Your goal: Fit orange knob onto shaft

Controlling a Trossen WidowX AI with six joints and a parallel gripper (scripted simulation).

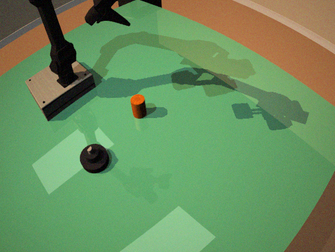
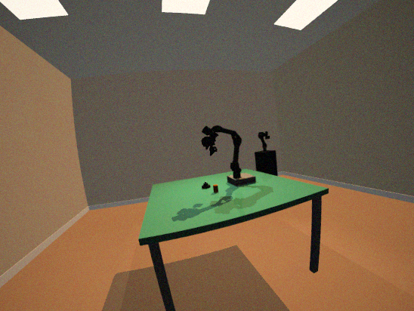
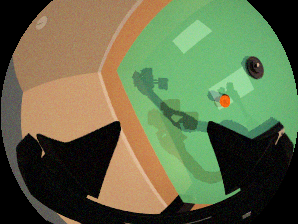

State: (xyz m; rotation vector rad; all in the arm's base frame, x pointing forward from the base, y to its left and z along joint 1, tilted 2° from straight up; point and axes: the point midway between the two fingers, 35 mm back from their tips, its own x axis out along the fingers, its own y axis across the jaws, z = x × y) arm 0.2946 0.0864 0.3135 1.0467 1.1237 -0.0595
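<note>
The orange knob lies 40 mm behind my gripper tip, 30 mm to the right of it and 310 mm below it. Also, from my gripper tip: pedestal (20 mm behind, 230 mm to the right, 320 mm below).
</note>
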